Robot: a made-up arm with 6 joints. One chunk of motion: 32 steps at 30 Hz.
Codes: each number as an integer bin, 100 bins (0 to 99) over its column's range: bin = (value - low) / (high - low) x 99, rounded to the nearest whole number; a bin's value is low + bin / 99 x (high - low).
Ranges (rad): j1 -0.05..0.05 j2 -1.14..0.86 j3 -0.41..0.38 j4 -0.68..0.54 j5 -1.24..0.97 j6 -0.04..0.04
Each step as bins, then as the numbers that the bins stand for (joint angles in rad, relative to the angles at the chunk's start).
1 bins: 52 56 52 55 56 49
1 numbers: 0.0025 -0.0087 0.0049 -0.0022 0.0101 -0.0004
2 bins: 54 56 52 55 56 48
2 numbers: 0.0045 -0.0087 0.0049 -0.0022 0.0101 -0.0012
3 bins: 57 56 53 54 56 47
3 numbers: 0.0076 -0.0087 0.0129 -0.0145 0.0101 -0.0020
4 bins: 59 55 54 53 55 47
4 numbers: 0.0096 -0.0289 0.0209 -0.0269 -0.0122 -0.0020
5 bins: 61 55 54 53 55 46
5 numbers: 0.0116 -0.0289 0.0209 -0.0269 -0.0122 -0.0028
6 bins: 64 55 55 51 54 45
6 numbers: 0.0146 -0.0289 0.0289 -0.0515 -0.0345 -0.0036
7 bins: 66 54 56 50 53 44
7 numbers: 0.0167 -0.0491 0.0369 -0.0638 -0.0569 -0.0044
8 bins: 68 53 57 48 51 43
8 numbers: 0.0187 -0.0693 0.0448 -0.0885 -0.1015 -0.0053
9 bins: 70 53 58 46 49 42
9 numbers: 0.0207 -0.0693 0.0528 -0.1131 -0.1462 -0.0061
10 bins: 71 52 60 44 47 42
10 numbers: 0.0217 -0.0895 0.0688 -0.1378 -0.1908 -0.0061
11 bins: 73 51 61 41 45 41
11 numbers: 0.0237 -0.1097 0.0768 -0.1747 -0.2355 -0.0069
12 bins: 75 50 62 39 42 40
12 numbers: 0.0258 -0.1299 0.0847 -0.1994 -0.3024 -0.0077
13 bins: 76 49 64 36 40 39
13 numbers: 0.0268 -0.1501 0.1007 -0.2364 -0.3471 -0.0085
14 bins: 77 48 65 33 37 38
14 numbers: 0.0278 -0.1703 0.1087 -0.2733 -0.4140 -0.0093
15 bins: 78 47 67 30 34 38
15 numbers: 0.0288 -0.1905 0.1246 -0.3103 -0.4810 -0.0093
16 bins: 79 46 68 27 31 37
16 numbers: 0.0298 -0.2107 0.1326 -0.3473 -0.5480 -0.0101
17 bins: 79 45 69 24 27 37
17 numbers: 0.0298 -0.2309 0.1406 -0.3842 -0.6373 -0.0101
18 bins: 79 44 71 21 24 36
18 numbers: 0.0298 -0.2511 0.1566 -0.4212 -0.7042 -0.0109
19 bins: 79 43 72 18 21 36
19 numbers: 0.0298 -0.2713 0.1645 -0.4582 -0.7712 -0.0109
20 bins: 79 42 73 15 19 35
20 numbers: 0.0298 -0.2915 0.1725 -0.4952 -0.8159 -0.0117
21 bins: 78 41 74 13 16 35
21 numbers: 0.0288 -0.3117 0.1805 -0.5198 -0.8828 -0.0117
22 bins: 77 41 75 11 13 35
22 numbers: 0.0278 -0.3117 0.1885 -0.5444 -0.9498 -0.0117
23 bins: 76 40 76 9 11 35
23 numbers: 0.0268 -0.3319 0.1965 -0.5691 -0.9944 -0.0117
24 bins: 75 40 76 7 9 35
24 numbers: 0.0258 -0.3319 0.1965 -0.5937 -1.0391 -0.0117
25 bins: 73 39 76 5 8 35
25 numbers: 0.0237 -0.3521 0.1965 -0.6184 -1.0614 -0.0117
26 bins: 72 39 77 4 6 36
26 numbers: 0.0227 -0.3521 0.2044 -0.6307 -1.1061 -0.0109
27 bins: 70 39 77 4 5 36
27 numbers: 0.0207 -0.3521 0.2044 -0.6307 -1.1284 -0.0109
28 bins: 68 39 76 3 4 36
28 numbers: 0.0187 -0.3521 0.1965 -0.6430 -1.1507 -0.0109
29 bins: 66 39 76 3 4 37
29 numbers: 0.0167 -0.3521 0.1965 -0.6430 -1.1507 -0.0101
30 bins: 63 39 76 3 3 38
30 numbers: 0.0136 -0.3521 0.1965 -0.6430 -1.1730 -0.0093
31 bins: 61 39 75 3 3 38
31 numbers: 0.0116 -0.3521 0.1885 -0.6430 -1.1730 -0.0093
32 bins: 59 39 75 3 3 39
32 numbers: 0.0096 -0.3521 0.1885 -0.6430 -1.1730 -0.0085
